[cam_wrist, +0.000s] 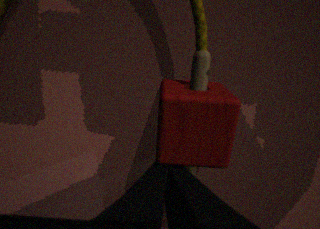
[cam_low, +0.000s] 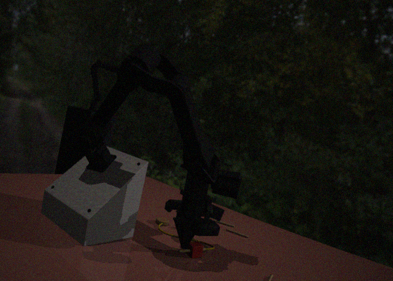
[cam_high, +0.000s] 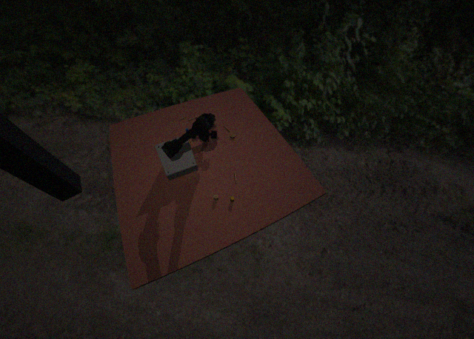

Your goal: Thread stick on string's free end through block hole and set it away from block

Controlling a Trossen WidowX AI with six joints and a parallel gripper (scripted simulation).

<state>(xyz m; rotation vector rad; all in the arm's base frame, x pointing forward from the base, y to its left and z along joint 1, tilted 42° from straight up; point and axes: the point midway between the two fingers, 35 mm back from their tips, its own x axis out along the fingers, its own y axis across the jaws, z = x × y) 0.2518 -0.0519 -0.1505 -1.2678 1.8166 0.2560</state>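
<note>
Right now the small red block is 2 cm to the left of my gripper tip and 2 cm ahead of it. Round my gripper tip: thin wooden stick (3 cm ahead, 2 cm to the left); then flat piece (16 cm behind, 13 cm to the left, 1 cm below).
</note>
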